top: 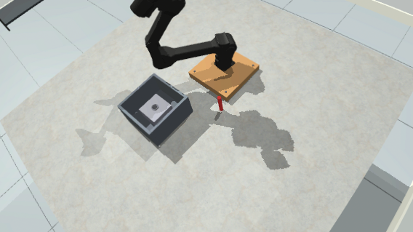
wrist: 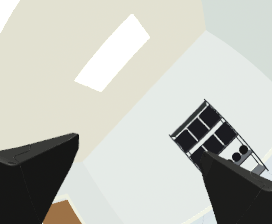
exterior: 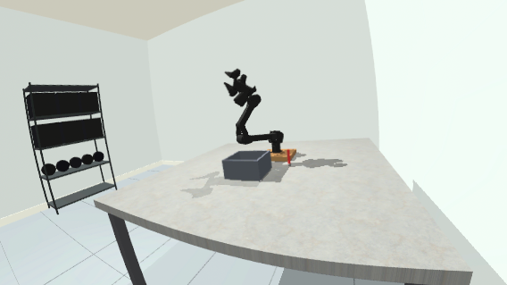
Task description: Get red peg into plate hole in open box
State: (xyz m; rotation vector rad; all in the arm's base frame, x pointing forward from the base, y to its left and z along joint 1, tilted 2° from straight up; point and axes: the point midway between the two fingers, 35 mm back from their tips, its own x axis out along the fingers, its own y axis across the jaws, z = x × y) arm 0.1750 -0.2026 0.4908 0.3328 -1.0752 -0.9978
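The red peg lies 50 cm below my gripper tip, 37 cm to the left of it and 1 cm behind it. Round my gripper tip: plate 50 cm below, 21 cm to the left, 17 cm ahead; grey box 52 cm below, 21 cm to the left, 17 cm ahead.
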